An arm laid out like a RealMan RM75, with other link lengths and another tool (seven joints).
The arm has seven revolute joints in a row. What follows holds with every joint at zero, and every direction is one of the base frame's. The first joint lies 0.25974 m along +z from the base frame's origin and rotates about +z. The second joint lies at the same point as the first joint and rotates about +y. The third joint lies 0.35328 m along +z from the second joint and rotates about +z. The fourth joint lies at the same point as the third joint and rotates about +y. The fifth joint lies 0.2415 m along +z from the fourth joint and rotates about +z. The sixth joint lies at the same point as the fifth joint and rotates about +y. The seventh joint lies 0.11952 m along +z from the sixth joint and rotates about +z. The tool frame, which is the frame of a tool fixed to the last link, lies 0.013 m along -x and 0.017 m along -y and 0.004 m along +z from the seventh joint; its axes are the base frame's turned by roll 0, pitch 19 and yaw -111.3 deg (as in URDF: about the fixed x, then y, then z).
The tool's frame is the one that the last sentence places.
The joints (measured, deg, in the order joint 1, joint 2, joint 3, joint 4, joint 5, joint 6, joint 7), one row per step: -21.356 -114.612 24.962 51.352 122.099 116.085 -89.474; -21.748 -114.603 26.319 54.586 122.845 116.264 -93.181; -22.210 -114.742 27.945 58.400 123.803 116.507 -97.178; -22.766 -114.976 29.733 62.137 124.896 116.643 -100.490; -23.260 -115.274 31.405 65.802 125.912 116.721 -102.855; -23.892 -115.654 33.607 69.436 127.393 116.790 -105.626; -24.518 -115.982 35.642 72.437 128.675 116.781 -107.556; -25.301 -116.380 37.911 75.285 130.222 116.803 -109.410; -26.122 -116.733 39.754 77.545 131.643 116.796 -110.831; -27.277 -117.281 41.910 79.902 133.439 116.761 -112.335; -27.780 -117.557 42.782 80.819 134.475 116.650 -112.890
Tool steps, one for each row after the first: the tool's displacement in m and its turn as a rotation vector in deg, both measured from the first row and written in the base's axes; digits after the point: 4 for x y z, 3 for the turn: 0.0062 0.0049 0.0071 -1.637 2.319 1.225; 0.0148 0.0103 0.0139 -3.300 5.103 2.420; 0.0247 0.0164 0.0191 -4.620 8.145 3.033; 0.0351 0.0220 0.0238 -5.239 11.235 2.939; 0.0471 0.0282 0.0260 -6.385 14.655 3.070; 0.0584 0.0341 0.0271 -7.095 17.695 2.677; 0.0711 0.0404 0.0264 -7.950 20.866 2.099; 0.0825 0.0464 0.0254 -8.471 23.527 1.467; 0.0969 0.0537 0.0224 -9.044 26.490 0.541; 0.1025 0.0568 0.0208 -9.217 27.880 0.284
